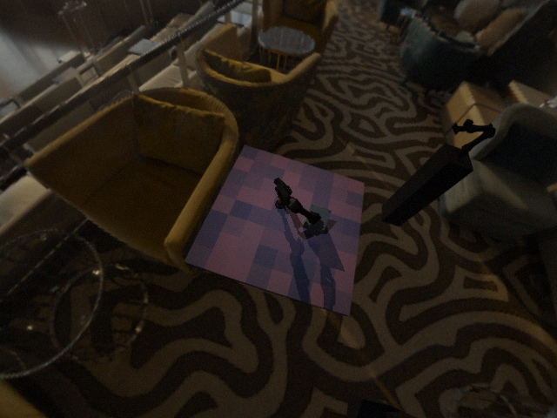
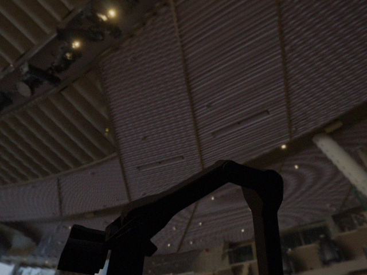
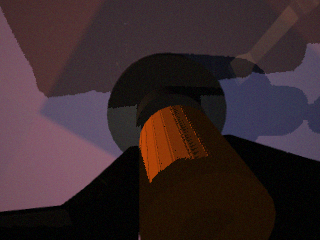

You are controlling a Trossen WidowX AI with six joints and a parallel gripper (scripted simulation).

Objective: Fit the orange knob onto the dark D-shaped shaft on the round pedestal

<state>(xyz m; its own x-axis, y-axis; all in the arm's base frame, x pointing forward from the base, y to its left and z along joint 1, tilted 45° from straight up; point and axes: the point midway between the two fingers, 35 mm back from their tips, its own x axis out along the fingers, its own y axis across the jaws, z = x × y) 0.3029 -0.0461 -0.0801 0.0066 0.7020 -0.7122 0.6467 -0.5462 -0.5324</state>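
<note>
My gripper tip is 20 mm below the orange knob. Also, from my gripper tip: dark round pedestal (40 mm below).
</note>
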